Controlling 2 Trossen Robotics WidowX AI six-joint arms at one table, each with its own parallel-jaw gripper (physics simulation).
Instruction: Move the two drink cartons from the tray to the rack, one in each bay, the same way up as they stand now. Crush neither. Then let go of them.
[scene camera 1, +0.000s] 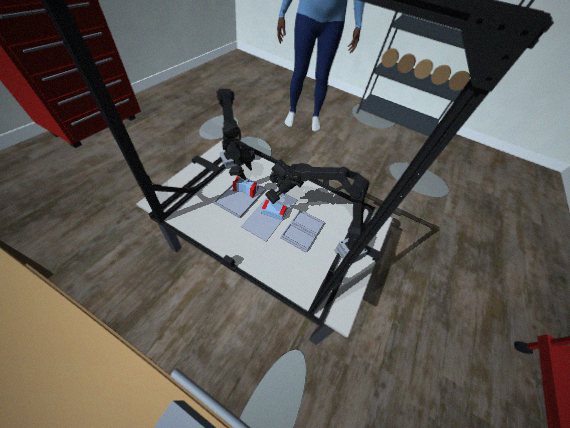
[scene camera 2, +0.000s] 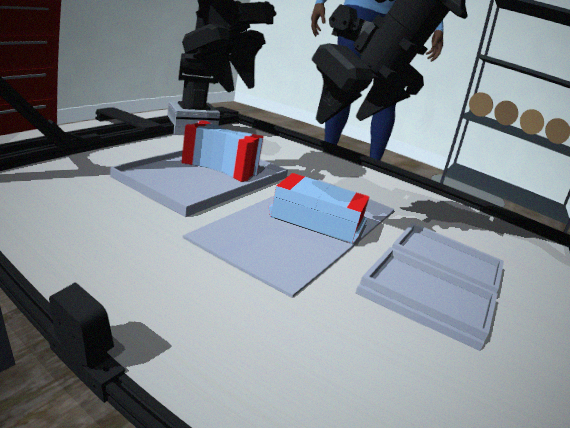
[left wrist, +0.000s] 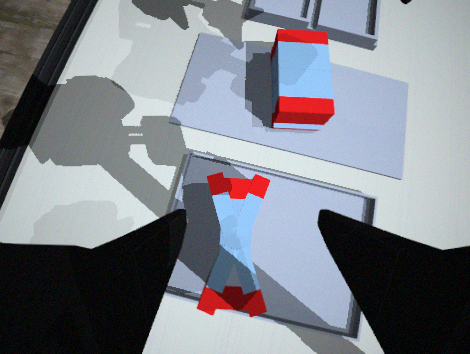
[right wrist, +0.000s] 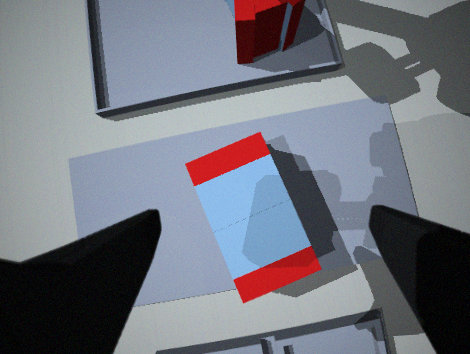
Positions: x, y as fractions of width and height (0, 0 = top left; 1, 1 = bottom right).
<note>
The left gripper (scene camera 2: 0.42, 0.21) is open, holding nothing. The right gripper (scene camera 2: 0.60, 0.28) is open, holding nothing. Further things: a flat grey mat (scene camera 1: 0.46, 0.53) and a grey tray (scene camera 2: 0.33, 0.44).
The left gripper also shows in the left wrist view (left wrist: 0.54, 0.61). The right gripper also shows in the right wrist view (right wrist: 0.56, 0.62). The flat grey mat also shows in the left wrist view (left wrist: 0.48, 0.26) and in the right wrist view (right wrist: 0.72, 0.46).
</note>
